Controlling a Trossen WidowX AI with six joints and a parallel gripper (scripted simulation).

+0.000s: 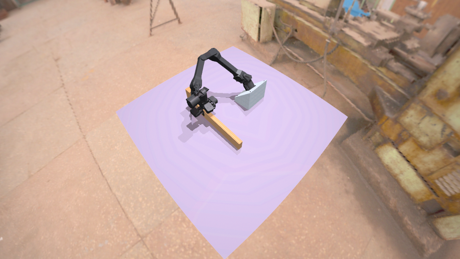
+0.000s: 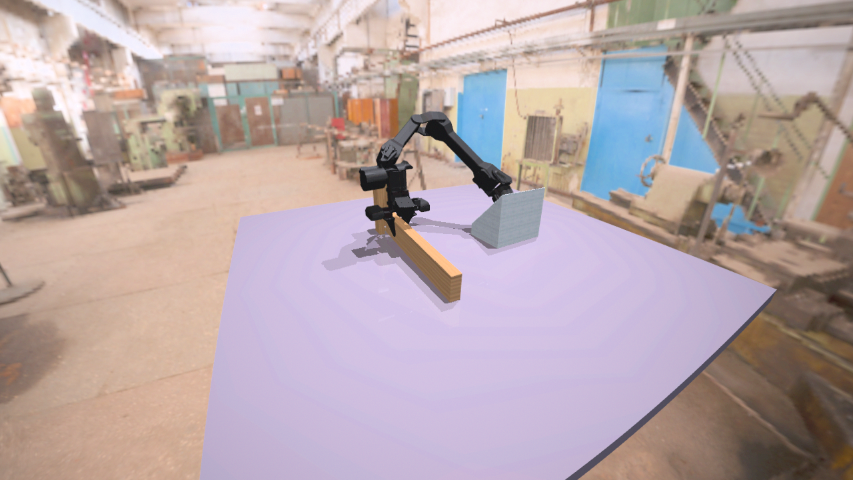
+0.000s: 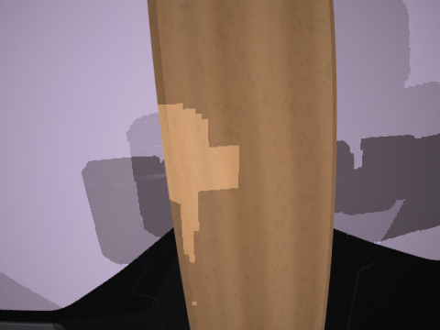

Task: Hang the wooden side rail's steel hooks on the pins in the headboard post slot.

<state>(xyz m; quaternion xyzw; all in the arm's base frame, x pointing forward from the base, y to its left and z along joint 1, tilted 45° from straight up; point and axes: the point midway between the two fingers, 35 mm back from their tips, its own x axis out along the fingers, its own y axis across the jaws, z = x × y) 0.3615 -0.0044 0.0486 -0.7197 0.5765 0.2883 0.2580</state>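
Right now my gripper tip is 14 cm to the left of the wooden headboard post, 4 cm below it and 2 cm short of it.
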